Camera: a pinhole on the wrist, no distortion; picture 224 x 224 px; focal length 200.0 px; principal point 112.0 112.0 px. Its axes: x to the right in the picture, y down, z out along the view. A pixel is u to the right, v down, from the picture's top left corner.
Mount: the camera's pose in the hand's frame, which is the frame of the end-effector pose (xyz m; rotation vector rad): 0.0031 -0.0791 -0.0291 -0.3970 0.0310 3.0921
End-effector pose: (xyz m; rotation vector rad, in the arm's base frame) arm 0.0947 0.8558 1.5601 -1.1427 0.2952 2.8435
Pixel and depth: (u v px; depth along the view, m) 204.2 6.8 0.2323
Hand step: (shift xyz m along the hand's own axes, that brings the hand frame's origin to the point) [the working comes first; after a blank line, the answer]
In the camera's frame: 0.1071 -0.1222 0.2323

-0.1559 0.0506 0.1665
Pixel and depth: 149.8 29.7 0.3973
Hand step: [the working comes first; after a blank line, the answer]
In the camera's frame: 0.0751 -0.1635 0.3973

-0.1655 0.0950 0.3335
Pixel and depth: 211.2 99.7 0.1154
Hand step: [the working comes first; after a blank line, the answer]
In the camera's frame: 0.0572 -0.0071 0.1154

-0.0812 -0.0682 0.0679
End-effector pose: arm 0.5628 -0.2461 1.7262 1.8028 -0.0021 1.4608
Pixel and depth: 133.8 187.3 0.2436
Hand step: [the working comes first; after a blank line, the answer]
In the camera's frame: 0.0266 0.0917 0.2436

-0.0865 -0.1647 0.2014
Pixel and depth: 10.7 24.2 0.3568
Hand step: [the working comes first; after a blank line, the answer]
In the camera's frame: -0.1807 -0.1566 0.3568

0.0920 0.0817 0.3591
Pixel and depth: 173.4 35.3 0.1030
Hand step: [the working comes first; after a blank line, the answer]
In the camera's frame: 0.0316 -0.0395 0.1030

-0.0524 -0.0366 0.0619
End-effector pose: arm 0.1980 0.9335 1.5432 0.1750 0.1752 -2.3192
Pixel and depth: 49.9 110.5 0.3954
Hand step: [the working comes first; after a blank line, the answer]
In the camera's frame: -0.1228 -0.0030 0.3954

0.0222 -0.0697 0.3844
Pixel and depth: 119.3 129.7 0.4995
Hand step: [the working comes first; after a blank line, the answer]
In the camera's frame: 0.0182 0.0442 0.4995

-0.1417 -0.1115 0.4502
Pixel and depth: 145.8 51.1 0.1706
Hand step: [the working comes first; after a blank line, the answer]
In the camera's frame: 0.0288 -0.0519 0.1706

-0.0665 -0.0227 0.1278
